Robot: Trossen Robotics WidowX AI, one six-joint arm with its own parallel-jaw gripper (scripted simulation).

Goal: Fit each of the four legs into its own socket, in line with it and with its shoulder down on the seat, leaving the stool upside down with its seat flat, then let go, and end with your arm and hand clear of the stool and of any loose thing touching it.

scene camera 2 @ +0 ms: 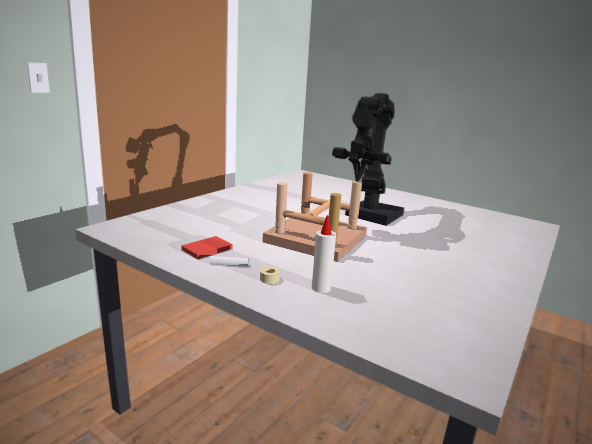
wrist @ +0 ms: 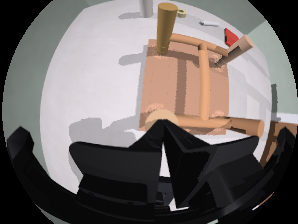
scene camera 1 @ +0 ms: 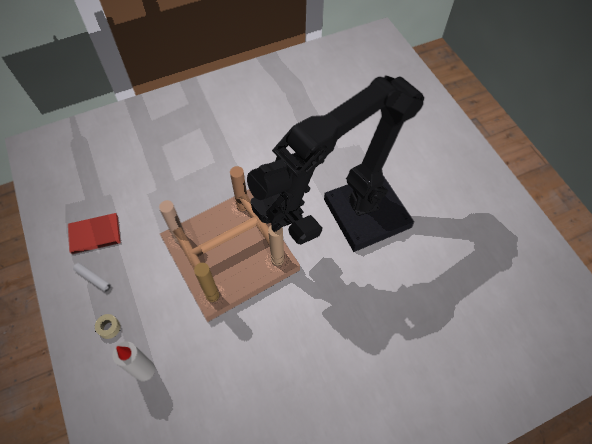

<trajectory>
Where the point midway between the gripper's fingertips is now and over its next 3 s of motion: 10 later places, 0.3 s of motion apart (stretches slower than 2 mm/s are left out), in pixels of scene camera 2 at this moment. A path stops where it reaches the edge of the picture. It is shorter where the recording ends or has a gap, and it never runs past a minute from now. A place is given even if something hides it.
My gripper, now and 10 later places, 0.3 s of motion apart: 357,181; 357,181; 357,177; 354,174; 335,169; 314,163; 309,163; 308,167; 307,171; 307,172; 307,173
</trajectory>
